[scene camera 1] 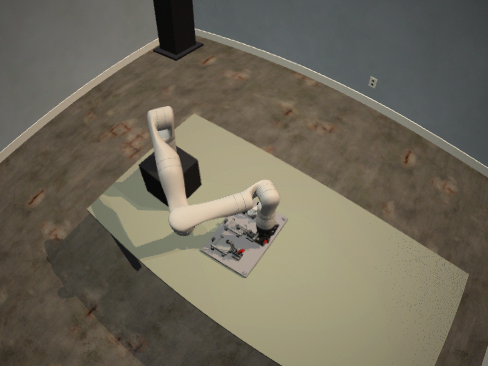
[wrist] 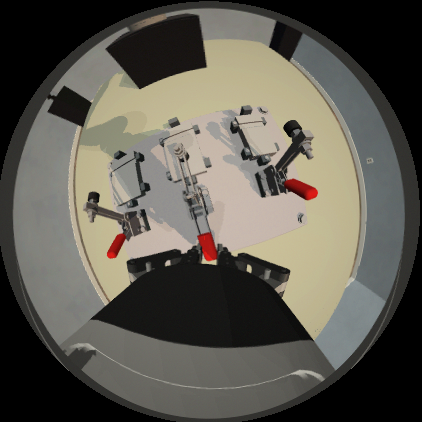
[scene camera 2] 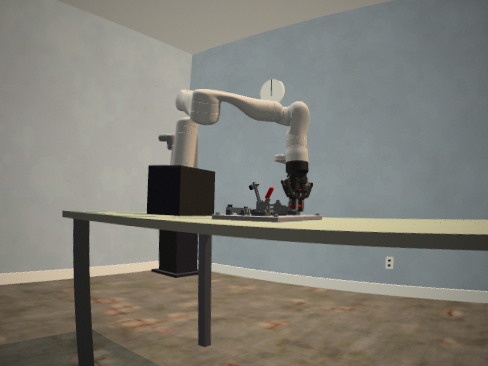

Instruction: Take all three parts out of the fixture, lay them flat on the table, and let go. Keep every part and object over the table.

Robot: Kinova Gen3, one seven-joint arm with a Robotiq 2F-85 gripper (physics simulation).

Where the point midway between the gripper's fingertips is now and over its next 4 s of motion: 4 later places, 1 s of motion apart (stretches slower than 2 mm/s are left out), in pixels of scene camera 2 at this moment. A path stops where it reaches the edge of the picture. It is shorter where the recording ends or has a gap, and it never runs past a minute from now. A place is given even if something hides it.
The gripper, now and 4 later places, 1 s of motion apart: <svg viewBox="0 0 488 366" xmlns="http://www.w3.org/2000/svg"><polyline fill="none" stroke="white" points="297,211 295,204 288,197 283,195 288,185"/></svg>
